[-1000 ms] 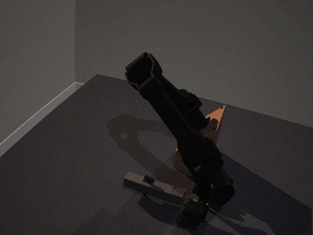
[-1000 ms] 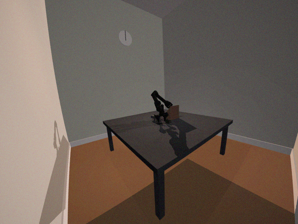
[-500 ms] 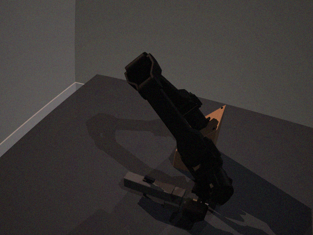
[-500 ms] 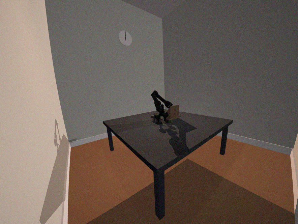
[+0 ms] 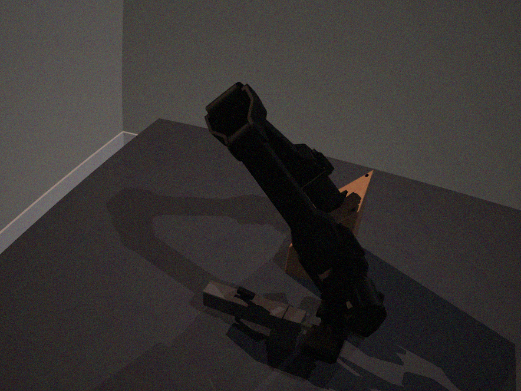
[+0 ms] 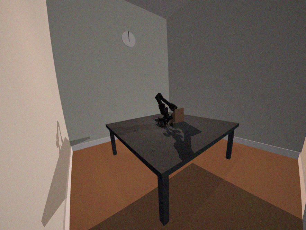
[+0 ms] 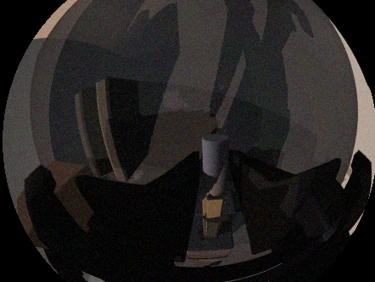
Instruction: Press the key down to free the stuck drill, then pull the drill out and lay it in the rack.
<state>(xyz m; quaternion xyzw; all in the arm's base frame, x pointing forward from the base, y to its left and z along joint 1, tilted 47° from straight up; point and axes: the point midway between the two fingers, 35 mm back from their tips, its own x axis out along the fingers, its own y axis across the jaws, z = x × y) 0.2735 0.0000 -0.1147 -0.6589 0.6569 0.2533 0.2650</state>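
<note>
Right now my gripper tip is 4 cm to the left of the drill and 3 cm below it. The rest, counted from my gripper tip: grey block (14 cm to the right, 2 cm above); then small dark key (16 cm to the right, 4 cm above).
</note>
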